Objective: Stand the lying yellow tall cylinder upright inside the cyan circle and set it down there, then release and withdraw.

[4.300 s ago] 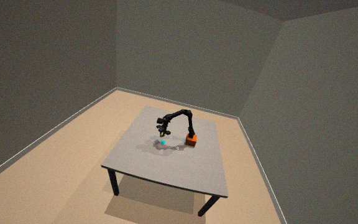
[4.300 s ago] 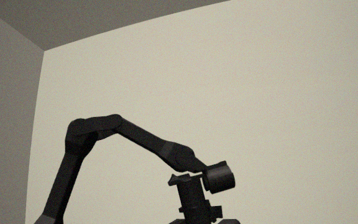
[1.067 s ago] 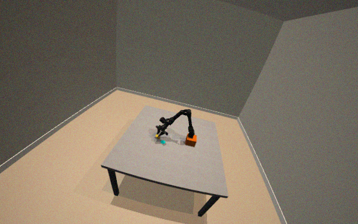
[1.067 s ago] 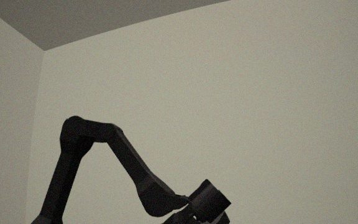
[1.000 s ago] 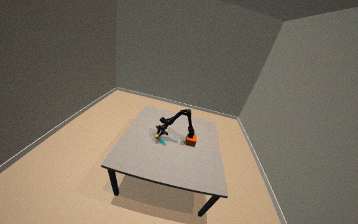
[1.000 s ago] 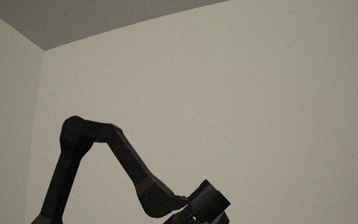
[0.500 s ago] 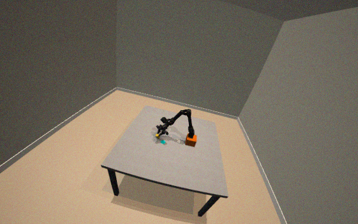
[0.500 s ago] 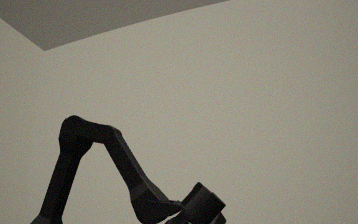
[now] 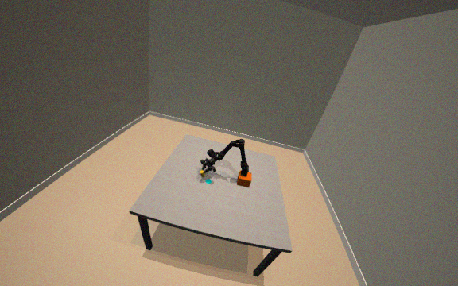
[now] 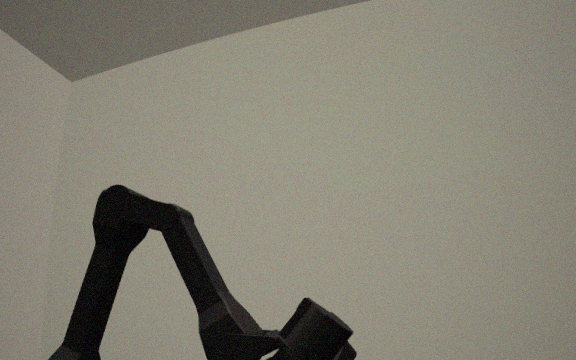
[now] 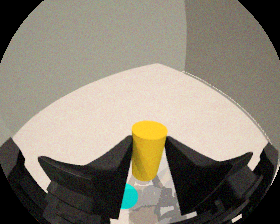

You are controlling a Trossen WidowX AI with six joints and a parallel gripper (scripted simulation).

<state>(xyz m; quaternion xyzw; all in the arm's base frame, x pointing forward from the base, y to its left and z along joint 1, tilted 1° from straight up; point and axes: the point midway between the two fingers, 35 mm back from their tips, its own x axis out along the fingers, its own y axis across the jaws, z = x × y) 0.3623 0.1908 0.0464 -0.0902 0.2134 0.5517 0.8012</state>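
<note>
The cyan circle lies 120 mm below my gripper tip, 70 mm behind it and 30 mm to the right of it. The rest, counted from my gripper tip: yellow tall cylinder: 20 mm below.
</note>
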